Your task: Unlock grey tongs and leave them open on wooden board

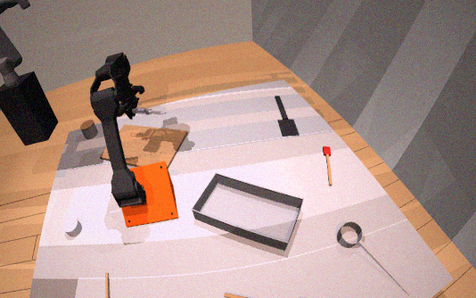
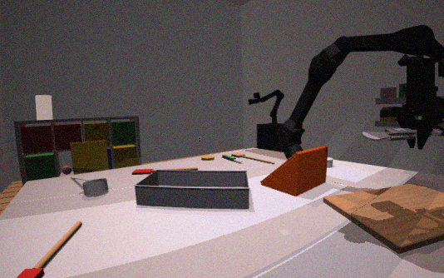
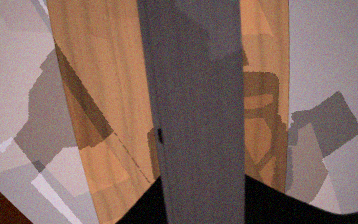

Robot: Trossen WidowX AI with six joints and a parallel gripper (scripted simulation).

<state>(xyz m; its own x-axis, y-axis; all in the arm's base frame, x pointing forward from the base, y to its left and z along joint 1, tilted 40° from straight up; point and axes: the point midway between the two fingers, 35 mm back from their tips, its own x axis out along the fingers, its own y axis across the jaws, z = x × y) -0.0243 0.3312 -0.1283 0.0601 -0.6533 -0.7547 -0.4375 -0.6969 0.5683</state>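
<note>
Now: gripper tip 150 mm above the wooden board. Also, from my gripper tip: roasting tin (430 mm to the right, 370 mm ahead, 130 mm below); black spatula (660 mm ahead, 150 mm below, 40 mm to the left).
</note>
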